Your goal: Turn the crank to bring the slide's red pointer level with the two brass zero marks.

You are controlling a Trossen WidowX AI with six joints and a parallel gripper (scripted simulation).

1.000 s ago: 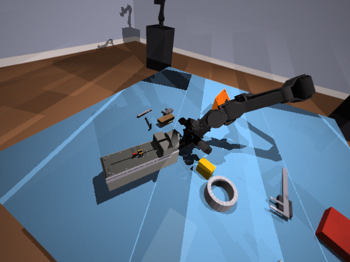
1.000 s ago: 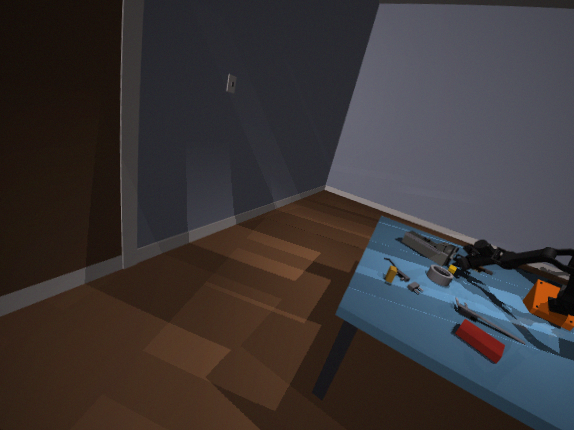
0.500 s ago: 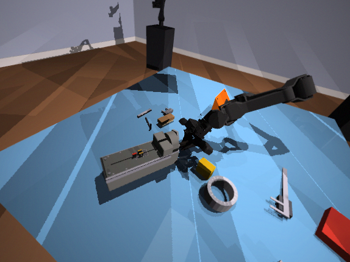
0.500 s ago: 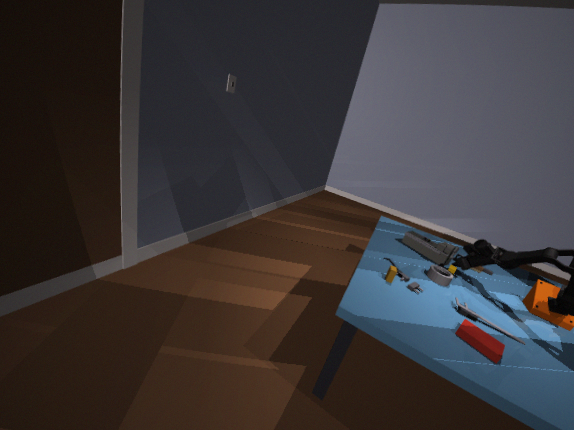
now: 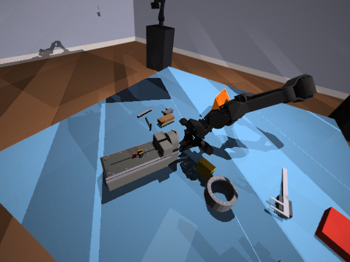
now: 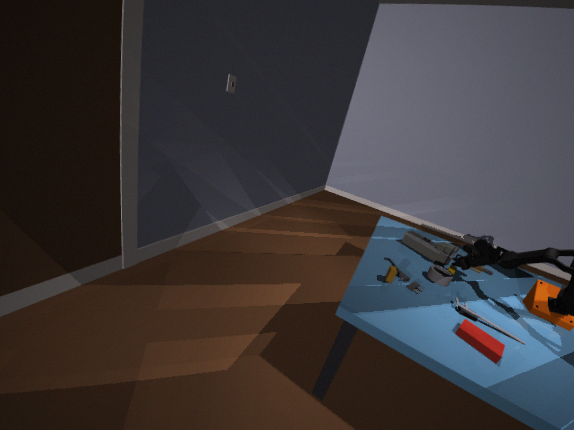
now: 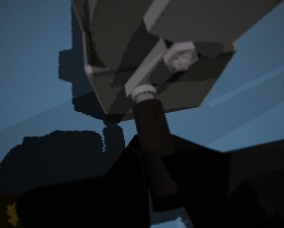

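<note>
My gripper tip is 1 cm past the dark crank handle, 1 cm to the right of it and 3 cm below it. From my gripper tip the other things lie so: yellow block (3 cm ahead, 12 cm to the left); then red pointer (15 cm ahead, 12 cm to the right, 5 cm above); then brown block (16 cm behind, 15 cm to the right, 2 cm below).
</note>
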